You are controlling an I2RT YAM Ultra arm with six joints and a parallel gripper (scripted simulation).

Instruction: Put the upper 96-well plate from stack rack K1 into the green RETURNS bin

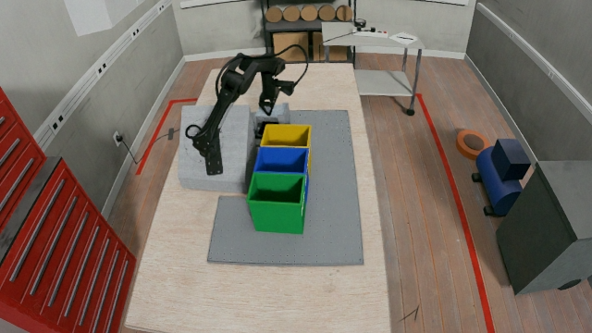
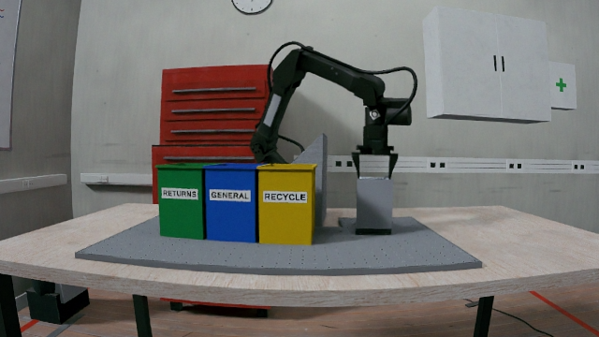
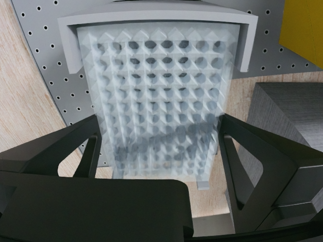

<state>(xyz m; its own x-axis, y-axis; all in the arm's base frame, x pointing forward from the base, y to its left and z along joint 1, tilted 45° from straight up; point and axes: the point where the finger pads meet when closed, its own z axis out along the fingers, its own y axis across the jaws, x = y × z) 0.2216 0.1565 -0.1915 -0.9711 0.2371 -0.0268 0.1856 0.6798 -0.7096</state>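
My gripper is now 490 mm to the left of the green returns bin, 50 mm short of it and 50 mm above it. The rest, counted from my hand: clear 96-well plate (10 mm below); yellow recycle bin (230 mm to the right, 70 mm ahead, 50 mm below); blue general bin (360 mm to the right, 60 mm ahead, 50 mm below).
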